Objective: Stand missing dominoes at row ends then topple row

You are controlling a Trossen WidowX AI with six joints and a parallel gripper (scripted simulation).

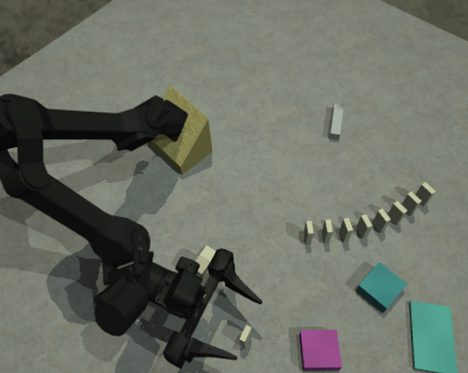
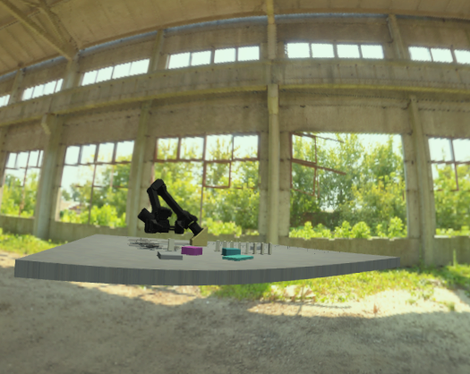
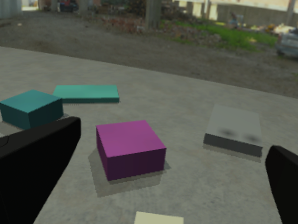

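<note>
The magenta block is 9 cm ahead of my gripper tip, 7 cm to the left of it and 8 cm below it. From my gripper tip the other things lie so: grey slab (22 cm ahead, 4 cm to the right, 9 cm below); then flat teal slab (22 cm ahead, 21 cm to the left, 9 cm below); then teal block (11 cm ahead, 23 cm to the left, 8 cm below).
</note>
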